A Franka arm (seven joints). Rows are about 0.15 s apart.
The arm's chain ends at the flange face. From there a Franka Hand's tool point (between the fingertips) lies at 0.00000 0.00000 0.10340 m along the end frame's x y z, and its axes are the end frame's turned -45 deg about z.
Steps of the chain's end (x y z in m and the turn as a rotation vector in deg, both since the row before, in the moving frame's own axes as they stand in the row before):
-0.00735, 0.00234, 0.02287, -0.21, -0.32, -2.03
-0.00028, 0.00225, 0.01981, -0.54, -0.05, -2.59
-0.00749, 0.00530, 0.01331, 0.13, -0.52, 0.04
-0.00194, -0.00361, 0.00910, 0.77, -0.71, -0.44
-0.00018, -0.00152, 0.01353, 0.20, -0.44, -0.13
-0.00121, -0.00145, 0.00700, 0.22, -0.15, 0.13
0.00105, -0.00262, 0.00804, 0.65, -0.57, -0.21
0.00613, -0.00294, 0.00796, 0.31, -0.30, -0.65
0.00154, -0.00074, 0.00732, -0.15, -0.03, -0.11
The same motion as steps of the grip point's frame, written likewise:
-0.00753, -0.00367, 0.02287, 0.08, -0.37, -2.03
-0.00253, 0.00204, 0.01981, -0.35, -0.42, -2.59
-0.00954, -0.00238, 0.01331, 0.46, -0.28, 0.04
0.00125, -0.00581, 0.00908, 1.05, 0.04, -0.44
0.00064, -0.00202, 0.01353, 0.45, -0.17, -0.13
0.00026, -0.00235, 0.00700, 0.26, 0.05, 0.13
0.00269, -0.00267, 0.00803, 0.86, 0.06, -0.21
0.00642, 0.00148, 0.00796, 0.43, 0.01, -0.65
0.00138, 0.00072, 0.00732, -0.08, -0.13, -0.11

